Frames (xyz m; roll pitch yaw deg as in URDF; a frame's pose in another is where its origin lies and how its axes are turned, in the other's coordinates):
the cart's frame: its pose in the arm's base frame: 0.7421 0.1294 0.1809 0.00 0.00 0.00
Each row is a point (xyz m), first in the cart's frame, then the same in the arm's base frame.
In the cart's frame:
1: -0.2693 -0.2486 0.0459
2: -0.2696 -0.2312 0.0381
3: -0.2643 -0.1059 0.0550
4: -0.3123 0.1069 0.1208
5: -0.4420 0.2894 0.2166
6: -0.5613 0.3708 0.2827
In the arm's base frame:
1: 0.4728 -0.1192 0.2268
2: 0.4725 -0.1018 0.2190
3: 0.4778 0.0235 0.2359
4: 0.4298 0.2363 0.3017
5: 0.3001 0.4188 0.3975
6: 0.1808 0.5002 0.4636

